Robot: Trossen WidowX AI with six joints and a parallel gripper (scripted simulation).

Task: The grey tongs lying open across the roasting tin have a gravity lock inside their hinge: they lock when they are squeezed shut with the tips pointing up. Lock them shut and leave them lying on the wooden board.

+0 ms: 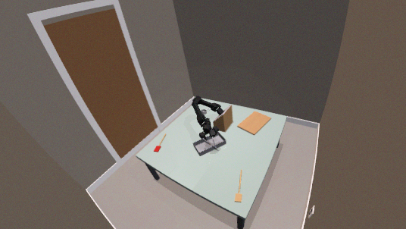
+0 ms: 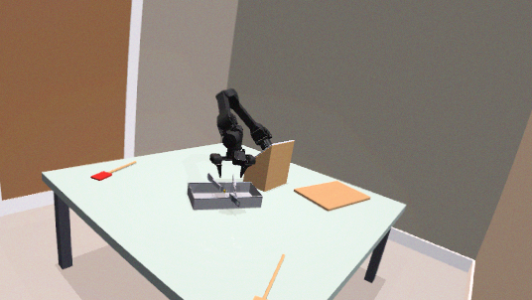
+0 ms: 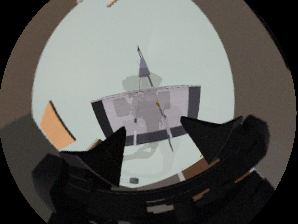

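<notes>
Right now my gripper tip is 10 cm above the roasting tin, 3 cm to the left of it and 1 cm past it. From my gripper tip the other things lie so: wooden board (52 cm behind, 29 cm to the left, 12 cm below).
</notes>
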